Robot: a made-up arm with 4 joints.
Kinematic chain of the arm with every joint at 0, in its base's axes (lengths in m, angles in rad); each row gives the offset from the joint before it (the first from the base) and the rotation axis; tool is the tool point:
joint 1: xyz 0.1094 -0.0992 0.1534 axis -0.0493 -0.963 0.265
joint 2: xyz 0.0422 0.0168 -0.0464 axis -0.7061 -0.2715 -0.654
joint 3: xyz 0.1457 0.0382 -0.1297 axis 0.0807 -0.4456 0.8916
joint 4: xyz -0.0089 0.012 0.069 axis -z
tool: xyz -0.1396 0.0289 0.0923
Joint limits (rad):
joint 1: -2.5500..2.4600
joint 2: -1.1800..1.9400
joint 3: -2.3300..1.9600
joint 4: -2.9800..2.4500
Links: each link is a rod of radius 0.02 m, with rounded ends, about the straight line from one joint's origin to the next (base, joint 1, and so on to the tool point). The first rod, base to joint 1, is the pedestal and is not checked.
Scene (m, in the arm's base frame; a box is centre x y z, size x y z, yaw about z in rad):
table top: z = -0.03
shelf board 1: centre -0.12 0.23 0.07 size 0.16 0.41 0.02 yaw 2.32
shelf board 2: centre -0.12 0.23 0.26 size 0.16 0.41 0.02 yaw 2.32
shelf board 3: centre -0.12 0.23 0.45 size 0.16 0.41 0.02 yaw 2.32
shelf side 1: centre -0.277 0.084 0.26 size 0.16 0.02 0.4 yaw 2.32
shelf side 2: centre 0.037 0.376 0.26 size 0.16 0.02 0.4 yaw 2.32
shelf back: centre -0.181 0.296 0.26 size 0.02 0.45 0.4 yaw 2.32
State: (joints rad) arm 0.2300 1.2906 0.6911 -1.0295
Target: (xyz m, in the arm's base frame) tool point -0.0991 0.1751 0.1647
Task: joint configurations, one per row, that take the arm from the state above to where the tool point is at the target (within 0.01 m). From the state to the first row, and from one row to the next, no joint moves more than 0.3 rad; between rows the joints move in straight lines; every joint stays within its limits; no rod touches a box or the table.
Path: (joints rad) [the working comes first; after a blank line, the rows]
Joints at the target: 2.4600 -0.5305 -0.4734 1.5874
Straight joint move there: clear.

1: 0.4778 1.0883 0.5617 -0.7387
2: 0.7256 0.8859 0.4323 -0.4480
3: 0.9733 0.6836 0.3029 -0.1572
4: 1.2211 0.4812 0.1735 0.1336
5: 1.4689 0.2789 0.0441 0.4244
6: 1.7167 0.0765 -0.0853 0.7151
7: 1.9644 -0.1258 -0.2147 1.0059
8: 2.2122 -0.3281 -0.3440 1.2967
9: 2.4600 -0.5305 -0.4734 1.5874

